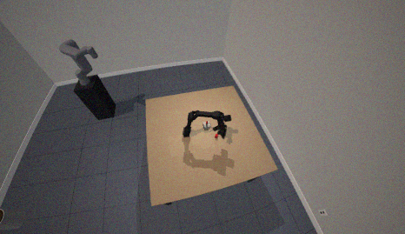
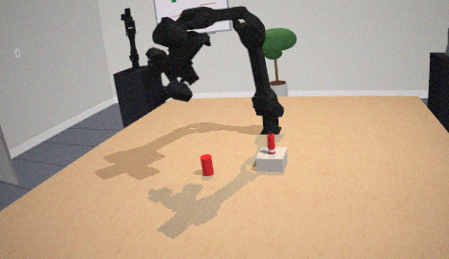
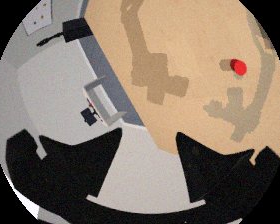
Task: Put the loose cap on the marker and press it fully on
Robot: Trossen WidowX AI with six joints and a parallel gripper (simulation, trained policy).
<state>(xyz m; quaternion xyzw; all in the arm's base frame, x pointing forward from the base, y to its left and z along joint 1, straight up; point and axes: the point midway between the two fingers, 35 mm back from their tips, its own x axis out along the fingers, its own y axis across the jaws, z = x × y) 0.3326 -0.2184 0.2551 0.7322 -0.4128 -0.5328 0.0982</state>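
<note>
Now: the red cap 1 cm behind my gripper tip, 13 cm to the left of it and 20 cm below it. Also, from my gripper tip: red marker 8 cm behind, 30 cm to the left, 15 cm below; white holder block 8 cm behind, 30 cm to the left, 21 cm below.
</note>
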